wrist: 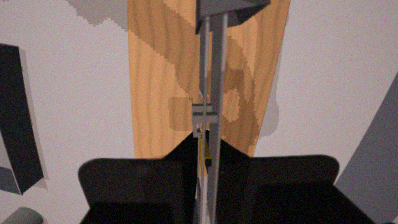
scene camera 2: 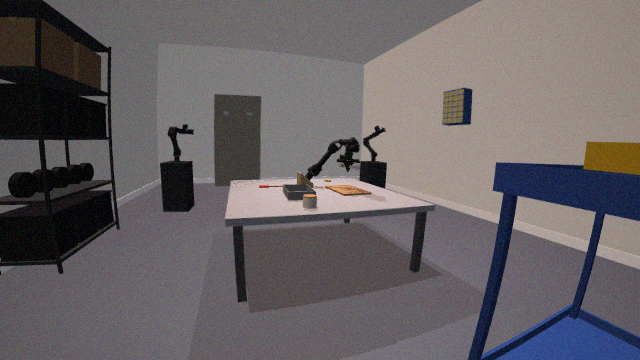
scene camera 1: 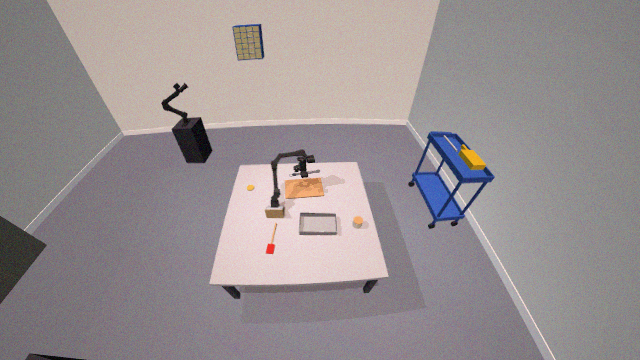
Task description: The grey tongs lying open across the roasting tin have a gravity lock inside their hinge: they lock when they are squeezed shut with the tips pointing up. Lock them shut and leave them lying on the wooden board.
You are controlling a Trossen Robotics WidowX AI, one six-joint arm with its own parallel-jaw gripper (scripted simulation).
Labels:
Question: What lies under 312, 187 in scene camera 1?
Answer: A board.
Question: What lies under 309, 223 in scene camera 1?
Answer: A grey roasting tin.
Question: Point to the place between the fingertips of my gripper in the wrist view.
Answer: At 200, 135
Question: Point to a board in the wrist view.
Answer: At 164, 53

